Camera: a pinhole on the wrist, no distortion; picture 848 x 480 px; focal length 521.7 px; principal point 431.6 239.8 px. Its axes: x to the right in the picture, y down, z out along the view. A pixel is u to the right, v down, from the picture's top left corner.
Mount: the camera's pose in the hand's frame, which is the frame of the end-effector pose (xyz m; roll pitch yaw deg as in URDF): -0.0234 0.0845 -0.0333 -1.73 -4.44 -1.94
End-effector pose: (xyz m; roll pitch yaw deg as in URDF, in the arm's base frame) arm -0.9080 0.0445 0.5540 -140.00 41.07 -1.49
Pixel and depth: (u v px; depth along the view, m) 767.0 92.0 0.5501
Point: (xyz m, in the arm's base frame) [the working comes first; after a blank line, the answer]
In the camera's frame: 0.3537 -0.1558 0.5501

-0.9332 0.4467 0.0848
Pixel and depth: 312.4 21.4 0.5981
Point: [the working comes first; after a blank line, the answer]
In the camera's frame: -0.1367 -0.2504 0.5981

-1.2792 0.5224 0.4400
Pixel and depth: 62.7 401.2 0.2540
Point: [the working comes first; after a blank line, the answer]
In the camera's frame: -0.1796 0.0786 0.2540

-1.2504 0.0484 0.4943
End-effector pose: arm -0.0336 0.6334 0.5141 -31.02 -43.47 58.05
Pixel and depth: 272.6 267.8 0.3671
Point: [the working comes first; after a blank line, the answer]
In the camera's frame: -0.1119 0.0197 0.3671

-0.4028 0.5505 0.5587
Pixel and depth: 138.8 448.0 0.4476
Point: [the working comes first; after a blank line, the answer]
In the camera's frame: -0.2512 0.1786 0.4476

-0.5944 0.5753 0.4410
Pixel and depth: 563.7 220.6 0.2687
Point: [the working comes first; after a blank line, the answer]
In the camera's frame: 0.0680 -0.0099 0.2687

-0.2482 0.6545 0.6492
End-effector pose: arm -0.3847 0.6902 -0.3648 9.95 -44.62 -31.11
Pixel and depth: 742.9 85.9 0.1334
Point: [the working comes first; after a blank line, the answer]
In the camera's frame: 0.0796 -0.0394 0.1334

-0.4116 0.7388 -0.2529
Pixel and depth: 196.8 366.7 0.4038
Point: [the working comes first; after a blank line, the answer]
In the camera's frame: -0.1817 0.0982 0.4038

-0.6841 1.0322 -0.2559
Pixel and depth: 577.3 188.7 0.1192
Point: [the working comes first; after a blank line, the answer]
In the camera's frame: 0.0333 -0.0117 0.1192

-0.4142 0.7771 -0.2933
